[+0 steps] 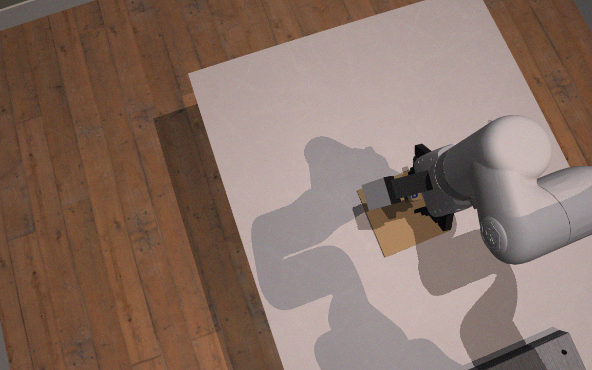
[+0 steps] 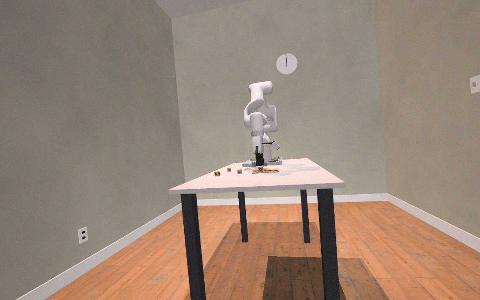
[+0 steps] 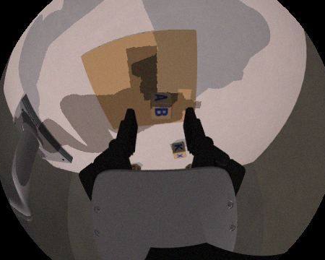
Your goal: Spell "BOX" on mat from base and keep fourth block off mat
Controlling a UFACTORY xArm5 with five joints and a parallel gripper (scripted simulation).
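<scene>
Now: hand 20 mm past the tan mat, 20 mm to the right of it and 50 mm above it.
</scene>
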